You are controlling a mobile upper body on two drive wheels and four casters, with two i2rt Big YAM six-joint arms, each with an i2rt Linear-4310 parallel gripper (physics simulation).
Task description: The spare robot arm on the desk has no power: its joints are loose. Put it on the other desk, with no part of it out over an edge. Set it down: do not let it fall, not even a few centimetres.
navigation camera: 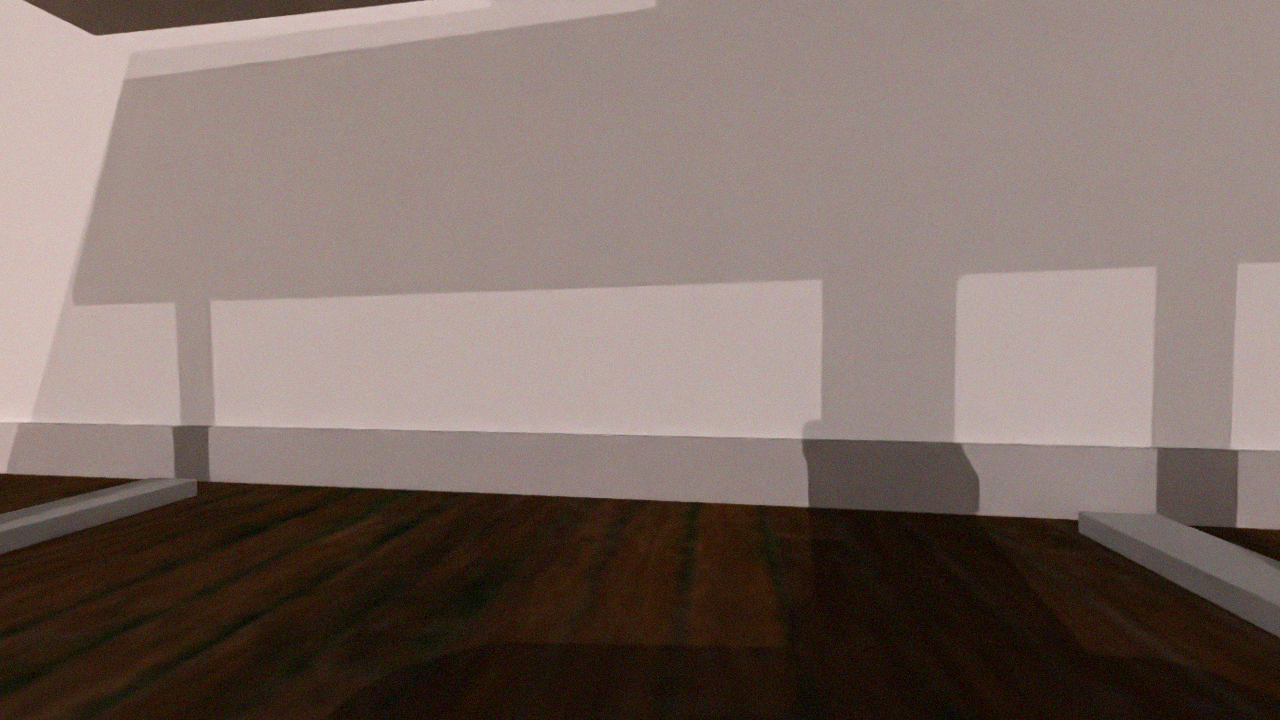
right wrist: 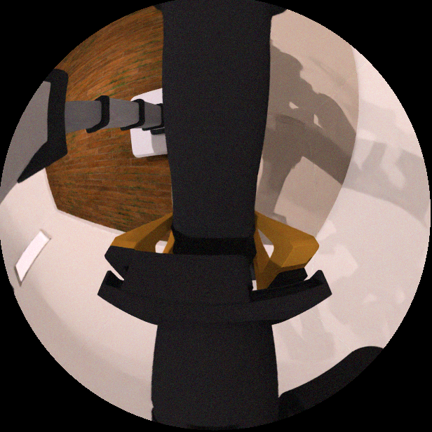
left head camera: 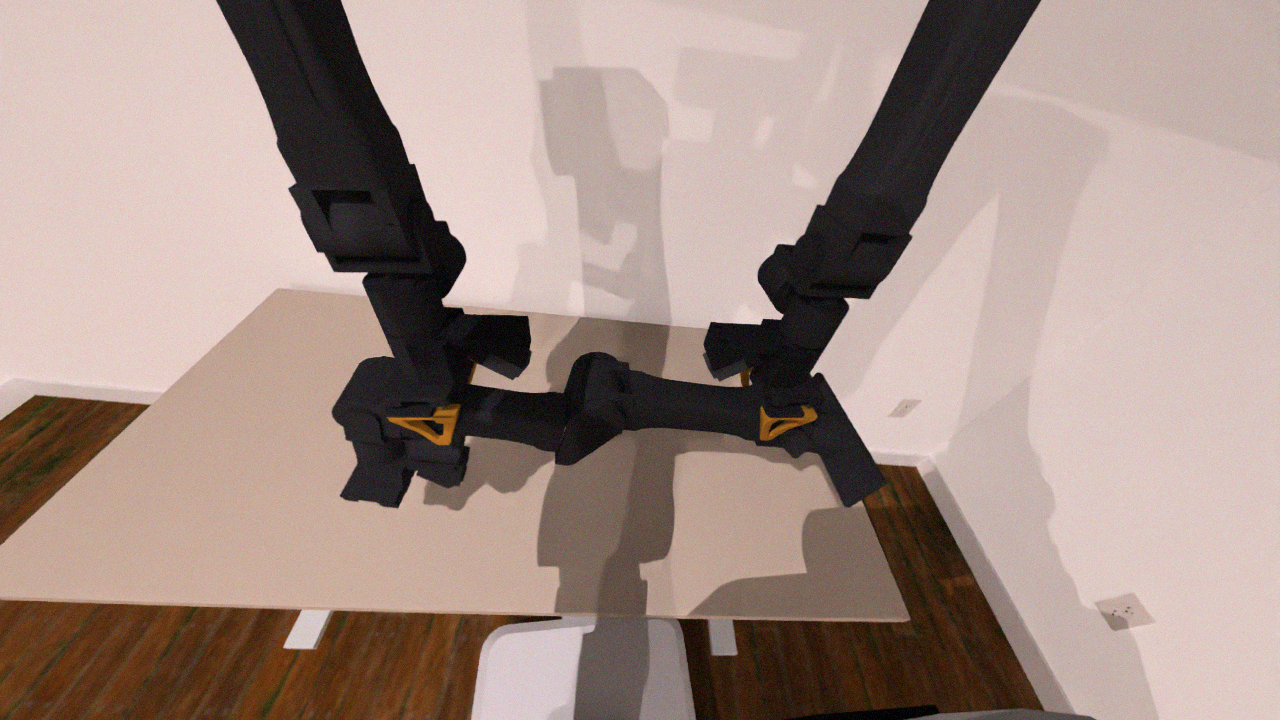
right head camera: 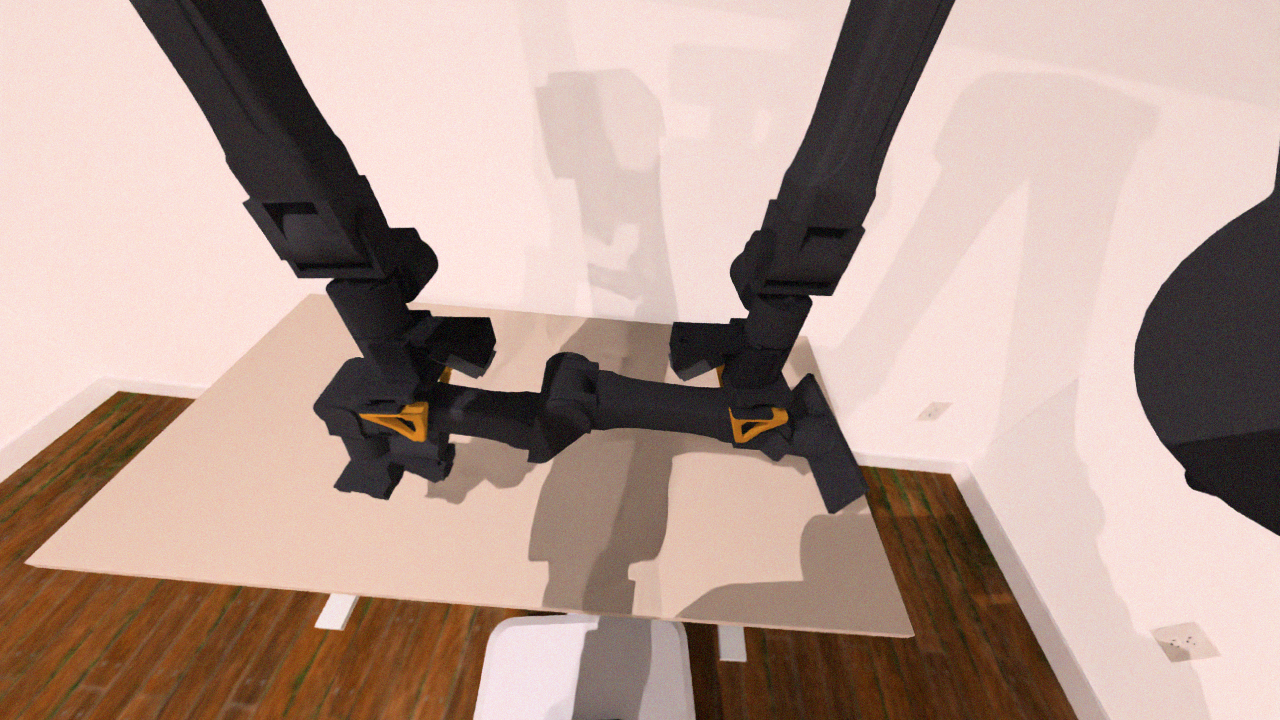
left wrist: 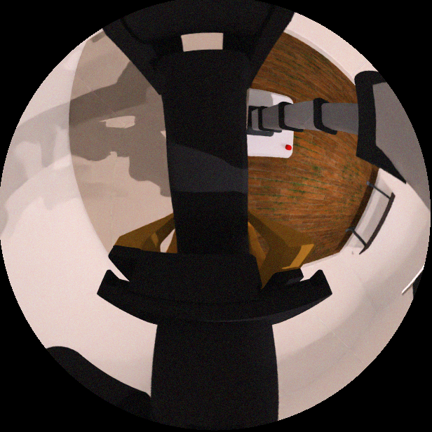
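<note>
The black spare arm [left head camera: 698, 402] [right head camera: 662, 402] [left wrist: 212, 150] [right wrist: 215, 125] is stretched out sideways over the beige desk [left head camera: 134, 537] [right head camera: 179, 501] [left wrist: 100, 195]. It looks raised off the top; how high is hard to tell. My left gripper [left head camera: 452, 398] [right head camera: 424, 396] [left wrist: 214, 213] is shut on it near its bulky left end. My right gripper [left head camera: 768, 398] [right head camera: 740, 399] [right wrist: 214, 213] is shut on it near the flat plate [left head camera: 850, 447] [right head camera: 832, 456] at its right end. In the left head view that plate's corner overlaps the desk's right edge.
White walls [left head camera: 134, 179] [right head camera: 107, 223] stand behind the desk and at the right. My white base [left head camera: 528, 671] [right head camera: 528, 671] is by the desk's near edge. White desk feet [left head camera: 307, 629] [right head camera: 335, 611] [navigation camera: 1172, 555] show on the wooden floor [left head camera: 179, 662] [navigation camera: 537, 582].
</note>
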